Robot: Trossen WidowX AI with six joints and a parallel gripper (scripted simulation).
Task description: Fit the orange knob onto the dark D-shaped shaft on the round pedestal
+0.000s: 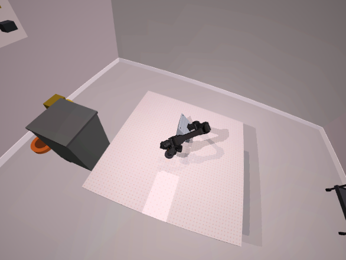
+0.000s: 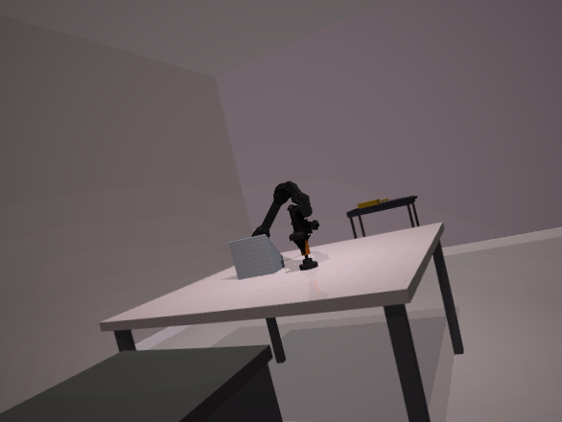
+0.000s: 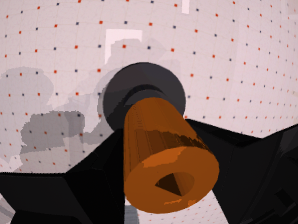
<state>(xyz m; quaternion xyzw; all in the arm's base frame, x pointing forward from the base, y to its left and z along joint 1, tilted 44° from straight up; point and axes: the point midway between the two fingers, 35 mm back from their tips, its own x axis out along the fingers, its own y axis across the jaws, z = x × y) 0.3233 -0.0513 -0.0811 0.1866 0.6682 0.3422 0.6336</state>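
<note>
Now: the orange knob 2 cm above my gripper tip. From my gripper tip the other things lie so: dark round pedestal (4 cm below).
</note>
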